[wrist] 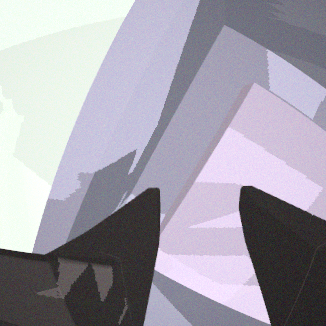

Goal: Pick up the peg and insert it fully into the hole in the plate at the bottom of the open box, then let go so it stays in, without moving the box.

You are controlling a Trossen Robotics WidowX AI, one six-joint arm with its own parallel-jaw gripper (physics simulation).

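Places are measured from the arm's base along level axes (x left, y back, z up), in metres.
Pixels of known places: gripper, between the fingertips: (pixel 199 198).
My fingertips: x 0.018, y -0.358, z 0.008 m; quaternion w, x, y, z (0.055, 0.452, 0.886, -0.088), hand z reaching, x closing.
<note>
Behind a point stands the place of what it marks.
The open box (pixel 127 80) @(x -0.008, y -0.393, z 0.044 m) is lavender-grey and stands at an angle across the wrist view; parts of its walls show at the left and top. The pink plate (pixel 265 155) @(x -0.009, y -0.348, z 0.004 m) lies at its bottom, right of centre. My gripper (pixel 199 198) @(x 0.018, y -0.358, z 0.008 m) is over the plate with its two dark fingers apart. Pink plate shows through the gap between the fingers, and no peg shows there. Neither the peg nor the hole shows in the wrist view; the fingers hide the lower left and lower right.
The box's left wall slopes close by the left finger, and its darker wall runs along the top right. A pale, faintly shadowed surface (pixel 55 75) @(x 0.033, y -0.471, z -0.053 m) lies outside the box at the left.
</note>
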